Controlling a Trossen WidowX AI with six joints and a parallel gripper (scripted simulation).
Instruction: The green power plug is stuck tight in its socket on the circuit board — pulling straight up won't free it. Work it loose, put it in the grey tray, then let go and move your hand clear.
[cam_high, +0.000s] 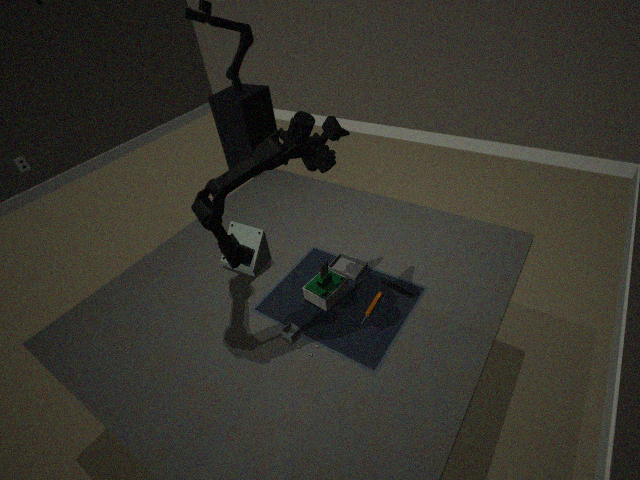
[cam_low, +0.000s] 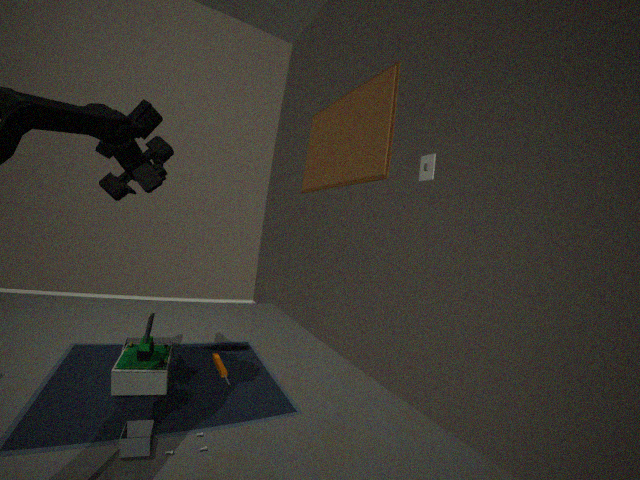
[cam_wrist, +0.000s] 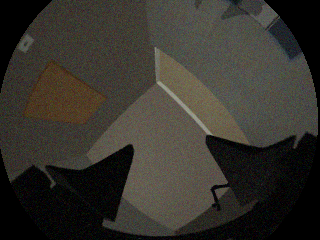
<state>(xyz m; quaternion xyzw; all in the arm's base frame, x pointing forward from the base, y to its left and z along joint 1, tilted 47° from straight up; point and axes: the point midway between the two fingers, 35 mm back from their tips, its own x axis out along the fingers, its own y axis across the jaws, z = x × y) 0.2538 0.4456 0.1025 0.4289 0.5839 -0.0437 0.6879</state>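
My gripper tip is now 40 mm short of the green power plug, 240 mm to the left of it and 350 mm above it. From my gripper tip the other things lie so: blue mat: 90 mm ahead, 240 mm to the right, 430 mm below.
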